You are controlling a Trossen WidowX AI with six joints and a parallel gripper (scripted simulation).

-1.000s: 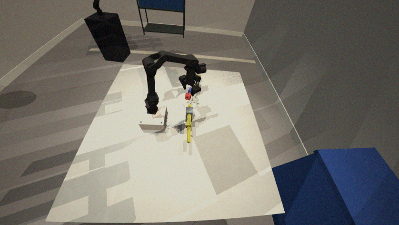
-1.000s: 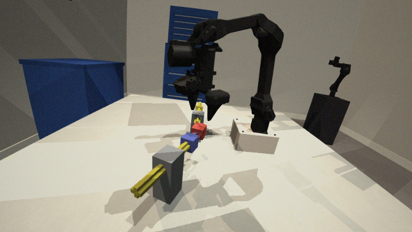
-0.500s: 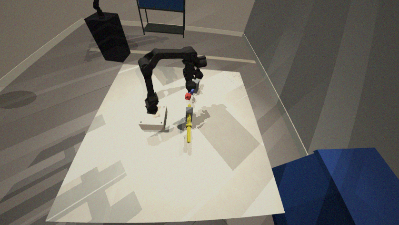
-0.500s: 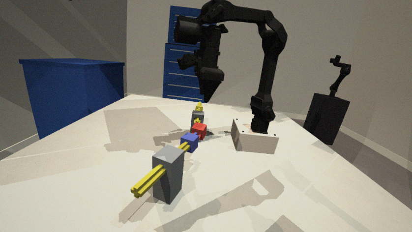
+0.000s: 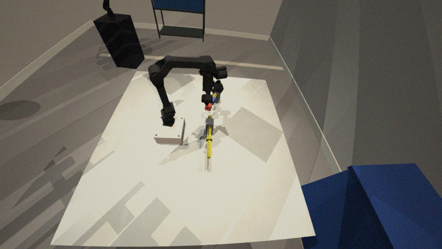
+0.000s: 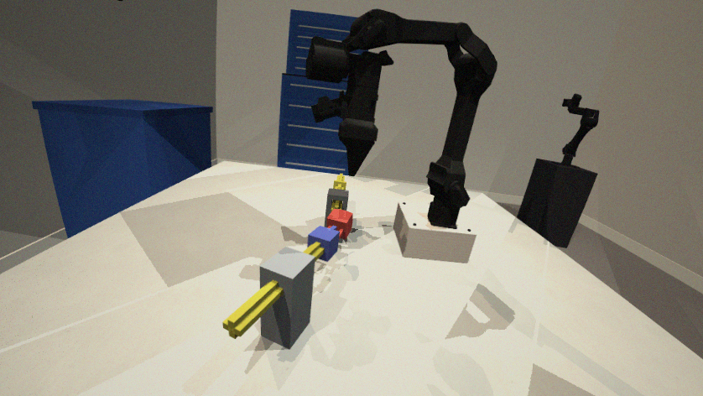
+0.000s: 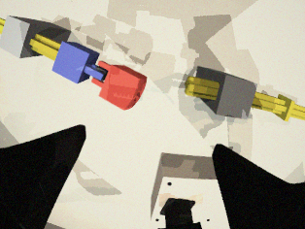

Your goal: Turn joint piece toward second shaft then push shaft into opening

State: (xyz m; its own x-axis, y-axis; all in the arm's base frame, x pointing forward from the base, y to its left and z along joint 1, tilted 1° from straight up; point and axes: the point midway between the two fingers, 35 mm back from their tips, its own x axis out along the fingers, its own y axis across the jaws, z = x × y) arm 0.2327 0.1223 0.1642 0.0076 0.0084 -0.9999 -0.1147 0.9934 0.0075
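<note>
Right now my gripper tip is 1 cm short of the red yoke, 4 cm to the right of it and 10 cm above it.
</note>
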